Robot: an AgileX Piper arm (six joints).
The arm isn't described. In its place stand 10 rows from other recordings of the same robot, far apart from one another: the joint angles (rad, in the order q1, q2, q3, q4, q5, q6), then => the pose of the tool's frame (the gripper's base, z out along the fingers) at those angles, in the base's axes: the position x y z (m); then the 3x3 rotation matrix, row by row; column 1 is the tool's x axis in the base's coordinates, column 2 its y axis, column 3 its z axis.
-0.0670, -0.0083, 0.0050, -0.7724, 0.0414, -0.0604 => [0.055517 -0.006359 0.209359], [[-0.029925 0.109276 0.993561], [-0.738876 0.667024 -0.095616], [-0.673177 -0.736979 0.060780]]
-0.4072, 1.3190, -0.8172, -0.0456, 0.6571, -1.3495 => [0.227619 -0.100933 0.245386], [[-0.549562 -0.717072 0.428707], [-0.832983 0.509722 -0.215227], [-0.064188 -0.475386 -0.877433]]
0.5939, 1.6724, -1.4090, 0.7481, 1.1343, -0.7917 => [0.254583 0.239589 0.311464], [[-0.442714 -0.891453 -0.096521], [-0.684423 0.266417 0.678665], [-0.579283 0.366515 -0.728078]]
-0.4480, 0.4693, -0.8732, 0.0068, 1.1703, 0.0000 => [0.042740 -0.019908 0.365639], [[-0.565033 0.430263 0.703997], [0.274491 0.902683 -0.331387], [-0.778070 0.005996 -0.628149]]
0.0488, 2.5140, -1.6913, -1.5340, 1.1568, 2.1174 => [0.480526 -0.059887 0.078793], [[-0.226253 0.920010 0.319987], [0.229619 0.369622 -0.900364], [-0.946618 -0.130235 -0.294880]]
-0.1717, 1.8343, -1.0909, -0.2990, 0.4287, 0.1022 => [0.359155 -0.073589 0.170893], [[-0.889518 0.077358 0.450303], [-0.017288 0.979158 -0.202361], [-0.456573 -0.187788 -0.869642]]
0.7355, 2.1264, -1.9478, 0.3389, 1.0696, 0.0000 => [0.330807 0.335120 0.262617], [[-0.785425 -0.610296 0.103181], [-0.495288 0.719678 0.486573], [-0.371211 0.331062 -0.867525]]
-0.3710, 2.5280, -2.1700, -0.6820, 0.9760, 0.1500 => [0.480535 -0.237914 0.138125], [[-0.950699 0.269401 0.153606], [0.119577 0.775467 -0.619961], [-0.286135 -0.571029 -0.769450]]
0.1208, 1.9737, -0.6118, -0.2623, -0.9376, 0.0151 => [0.319271 0.057918 0.103395], [[-0.296072 -0.358166 0.885471], [-0.175795 0.931631 0.318057], [-0.938849 -0.061493 -0.338794]]
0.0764, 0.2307, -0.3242, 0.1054, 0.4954, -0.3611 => [0.062582 0.009355 0.263928], [[-0.262671 -0.200487 0.943827], [-0.285637 0.950488 0.122408], [-0.921637 -0.237438 -0.306933]]
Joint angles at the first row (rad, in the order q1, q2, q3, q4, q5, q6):
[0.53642 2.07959 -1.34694 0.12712 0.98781 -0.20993]
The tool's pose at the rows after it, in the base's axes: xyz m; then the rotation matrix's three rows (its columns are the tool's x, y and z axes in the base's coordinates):
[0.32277 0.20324 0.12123], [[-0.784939 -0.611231 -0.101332], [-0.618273 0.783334 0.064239], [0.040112 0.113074 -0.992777]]
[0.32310 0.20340 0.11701], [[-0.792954 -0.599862 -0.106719], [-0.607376 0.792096 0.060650], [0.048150 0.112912 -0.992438]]
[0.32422 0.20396 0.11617], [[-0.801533 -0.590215 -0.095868], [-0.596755 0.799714 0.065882], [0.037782 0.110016 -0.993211]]
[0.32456 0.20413 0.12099], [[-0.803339 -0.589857 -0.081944], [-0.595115 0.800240 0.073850], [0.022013 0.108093 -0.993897]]
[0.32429 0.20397 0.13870], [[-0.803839 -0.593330 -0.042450], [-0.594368 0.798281 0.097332], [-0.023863 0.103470 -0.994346]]
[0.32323 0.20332 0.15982], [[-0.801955 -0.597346 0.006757], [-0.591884 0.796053 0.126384], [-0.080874 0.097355 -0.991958]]
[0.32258 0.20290 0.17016], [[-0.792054 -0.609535 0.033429], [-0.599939 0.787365 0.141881], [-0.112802 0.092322 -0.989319]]
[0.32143 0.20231 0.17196], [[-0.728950 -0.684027 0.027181], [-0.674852 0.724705 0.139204], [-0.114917 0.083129 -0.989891]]
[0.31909 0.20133 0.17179], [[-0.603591 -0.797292 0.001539], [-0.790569 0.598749 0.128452], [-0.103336 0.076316 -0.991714]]
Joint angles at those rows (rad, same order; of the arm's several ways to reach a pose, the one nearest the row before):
[0.53642 2.09508 -1.34696 0.13022 0.96846 -0.20547]
[0.53642 2.10608 -1.34697 0.13022 0.96400 -0.19230]
[0.53643 2.10804 -1.34692 0.13023 0.94993 -0.18010]
[0.53642 2.09543 -1.34695 0.13022 0.94643 -0.17812]
[0.53642 2.04923 -1.34696 0.13022 0.94644 -0.17721]
[0.53642 1.99401 -1.34695 0.13022 0.94413 -0.17627]
[0.53642 1.96695 -1.34691 0.13022 0.94003 -0.18882]
[0.53642 1.96201 -1.34697 0.13022 0.95181 -0.28608]
[0.53642 1.96199 -1.34693 0.13242 0.97958 -0.45667]

